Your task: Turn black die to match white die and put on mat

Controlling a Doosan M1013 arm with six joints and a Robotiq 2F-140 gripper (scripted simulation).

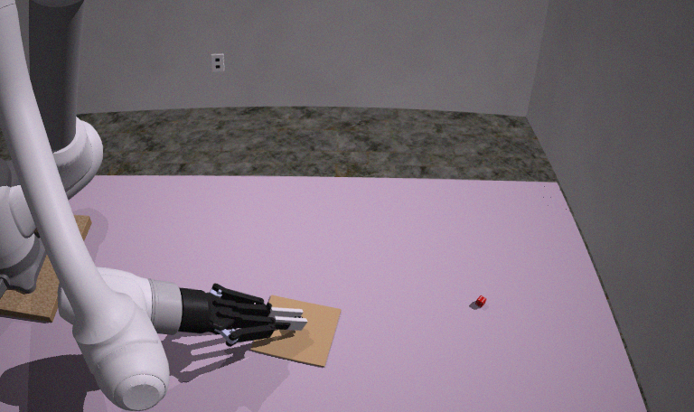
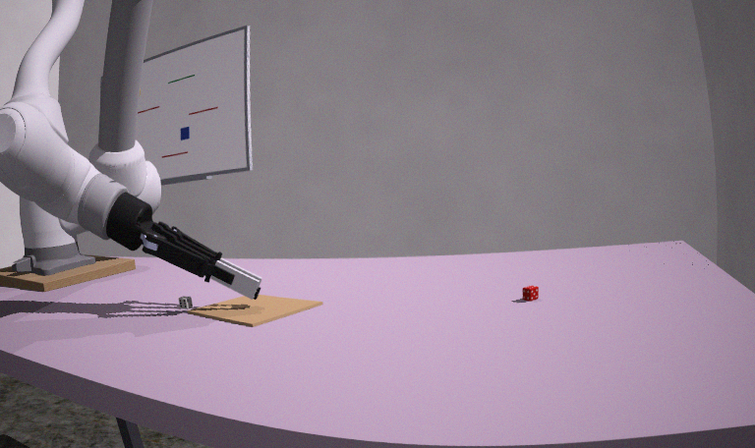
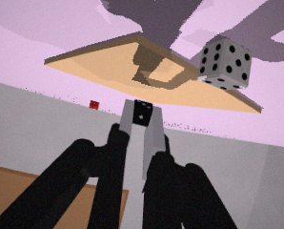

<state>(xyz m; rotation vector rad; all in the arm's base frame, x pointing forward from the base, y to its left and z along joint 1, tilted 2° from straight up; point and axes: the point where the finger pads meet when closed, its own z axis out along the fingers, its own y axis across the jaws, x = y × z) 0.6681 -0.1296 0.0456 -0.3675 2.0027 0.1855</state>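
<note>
Right now the tan mat is 20 mm ahead of my hand, 10 mm to the left of it and 40 mm below it. Also, from my hand: black die (20 mm ahead, 10 mm to the left, 20 mm below); then red die (380 mm ahead, 50 mm to the left, 40 mm below); then white die (90 mm behind, 10 mm to the right, 40 mm below).
</note>
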